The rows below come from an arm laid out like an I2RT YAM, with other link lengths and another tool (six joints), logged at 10 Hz.
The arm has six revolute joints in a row. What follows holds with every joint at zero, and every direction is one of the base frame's.
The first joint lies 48.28 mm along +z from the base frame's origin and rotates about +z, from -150 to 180 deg.
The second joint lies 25 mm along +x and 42.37 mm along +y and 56.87 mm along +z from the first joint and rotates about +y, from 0 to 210 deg.
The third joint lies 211.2 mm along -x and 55.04 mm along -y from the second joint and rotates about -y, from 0 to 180 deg.
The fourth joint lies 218.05 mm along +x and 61.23 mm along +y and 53.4 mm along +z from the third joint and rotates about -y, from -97 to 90 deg.
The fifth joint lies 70.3 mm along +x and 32.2 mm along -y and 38.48 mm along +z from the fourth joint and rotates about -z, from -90 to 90 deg.
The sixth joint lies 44.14 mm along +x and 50.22 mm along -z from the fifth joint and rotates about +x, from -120 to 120 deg.
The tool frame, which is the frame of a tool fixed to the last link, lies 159 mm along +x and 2 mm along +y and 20 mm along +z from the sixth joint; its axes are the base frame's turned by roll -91.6, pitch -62.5 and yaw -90 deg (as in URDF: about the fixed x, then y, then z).
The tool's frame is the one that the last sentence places.
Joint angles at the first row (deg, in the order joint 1, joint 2, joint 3, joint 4, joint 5, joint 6):
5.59 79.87 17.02 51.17 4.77 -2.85
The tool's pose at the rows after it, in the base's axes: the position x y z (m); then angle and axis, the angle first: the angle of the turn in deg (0 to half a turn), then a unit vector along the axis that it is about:
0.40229, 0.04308, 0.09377, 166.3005, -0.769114, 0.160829, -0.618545
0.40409, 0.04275, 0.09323, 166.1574, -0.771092, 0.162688, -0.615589
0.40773, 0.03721, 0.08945, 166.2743, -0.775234, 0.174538, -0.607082
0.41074, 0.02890, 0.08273, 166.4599, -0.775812, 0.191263, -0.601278
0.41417, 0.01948, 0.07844, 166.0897, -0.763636, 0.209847, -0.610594
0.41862, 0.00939, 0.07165, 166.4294, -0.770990, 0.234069, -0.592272
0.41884, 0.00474, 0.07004, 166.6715, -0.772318, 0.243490, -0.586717
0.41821, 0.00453, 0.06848, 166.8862, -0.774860, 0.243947, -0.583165
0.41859, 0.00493, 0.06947, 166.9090, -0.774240, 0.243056, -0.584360
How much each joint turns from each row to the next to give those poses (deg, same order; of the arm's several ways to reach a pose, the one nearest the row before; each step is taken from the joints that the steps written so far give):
0.33 0.75 0.19 0.27 0.35 -0.45
-0.18 0.18 0.64 -0.86 -0.25 0.27
-0.86 0.70 1.25 -1.75 -0.15 0.93
-1.06 2.15 0.60 0.73 0.12 1.24
-1.09 4.80 -0.35 6.55 0.36 1.56
-1.23 -0.11 2.19 -4.90 0.16 1.94
-0.54 -0.45 0.45 -1.70 0.14 0.66
0.00 -0.31 0.07 -0.92 0.07 -0.05
0.10 -0.04 0.08 0.05 0.09 -0.08

